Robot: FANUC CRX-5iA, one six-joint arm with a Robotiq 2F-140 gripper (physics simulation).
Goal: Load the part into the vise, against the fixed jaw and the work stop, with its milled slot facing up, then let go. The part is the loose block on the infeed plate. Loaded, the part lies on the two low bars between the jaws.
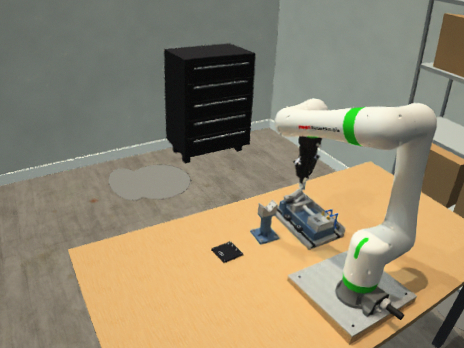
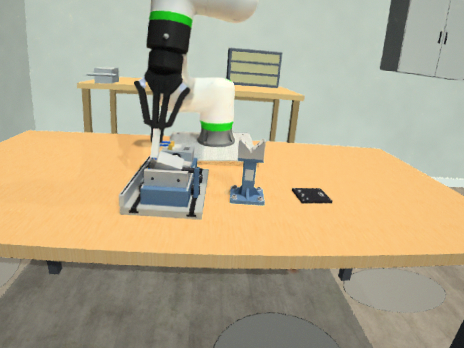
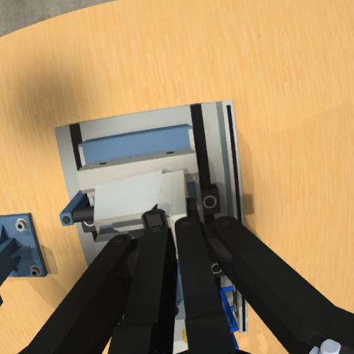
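Seen in the pictures: gripper, between the fingertips: (image 1: 301, 188) (image 2: 154, 156); arm's base, origin of its link: (image 1: 355, 294) (image 2: 216, 141).
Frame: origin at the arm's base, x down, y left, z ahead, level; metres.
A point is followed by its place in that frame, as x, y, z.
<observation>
The part, a pale grey block (image 1: 296, 195) @(-0.077, -0.152, 0.507) (image 2: 170, 160) @(-0.085, -0.157, 0.525) (image 3: 127, 199), lies tilted over the vise (image 1: 309, 245) @(0.014, -0.055, 0.300) (image 2: 129, 196) @(0.006, -0.254, 0.529) (image 3: 65, 145), its raised corner above the jaws. A narrow pale piece (image 2: 155, 144) (image 3: 175, 195) stands steeply beside it; I cannot tell whether it belongs to the block. The outer jaw (image 2: 166, 178) (image 3: 137, 166) is next to the block. The work stop (image 2: 196, 181) @(-0.031, -0.094, 0.518) (image 3: 74, 210), a blue bracket with a black rod, is at the block's side. The low bars and slot cannot be made out. My gripper (image 1: 303, 181) @(-0.093, -0.194, 0.522) (image 2: 156, 126) (image 3: 175, 188) is shut, with its fingertips close to the narrow piece.
A grey V-block on a blue pedestal (image 1: 265, 225) @(-0.035, 0.058, 0.451) (image 2: 248, 175) @(-0.036, 0.040, 0.481) (image 3: 22, 245) stands beside the vise. A black plate (image 1: 227, 251) @(0.025, 0.235, 0.454) (image 2: 312, 195) @(0.025, 0.233, 0.467) lies beyond it on the wooden table (image 1: 165, 285) @(0.034, 0.521, 0.419) (image 2: 390, 220) @(0.033, 0.400, 0.603) (image 3: 295, 125). Blue hose-like parts (image 1: 332, 215) @(-0.076, -0.182, 0.316) (image 3: 228, 310) rise at the vise's robot end.
</observation>
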